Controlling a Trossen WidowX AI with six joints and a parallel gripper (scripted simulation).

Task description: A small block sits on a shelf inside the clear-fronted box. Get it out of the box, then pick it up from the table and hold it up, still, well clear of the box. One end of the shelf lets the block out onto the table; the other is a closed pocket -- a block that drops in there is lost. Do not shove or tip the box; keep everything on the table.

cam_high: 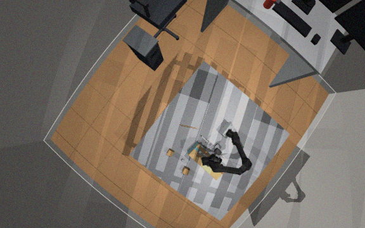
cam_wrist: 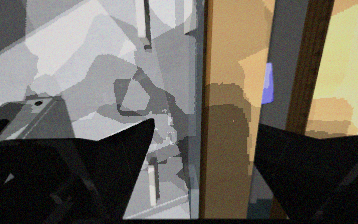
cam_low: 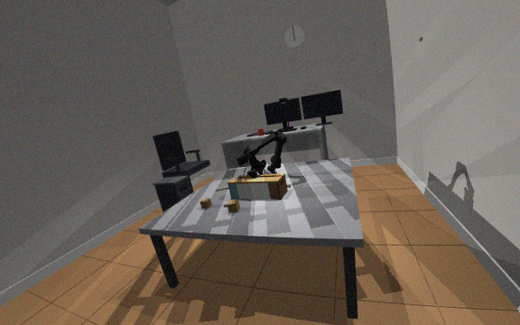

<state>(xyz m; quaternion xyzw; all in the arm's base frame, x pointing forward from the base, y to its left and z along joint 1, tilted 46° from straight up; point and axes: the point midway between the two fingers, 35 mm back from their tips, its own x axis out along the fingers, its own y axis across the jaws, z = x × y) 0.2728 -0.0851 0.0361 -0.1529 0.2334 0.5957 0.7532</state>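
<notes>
Now: the blue block 5 cm ahead of my gripper tip and 2 cm to the left of it. From my gripper tip the other things lie so: thin tan stick (12 cm behind, 34 cm to the right, 8 cm below); then box (4 cm ahead, 2 cm below).
</notes>
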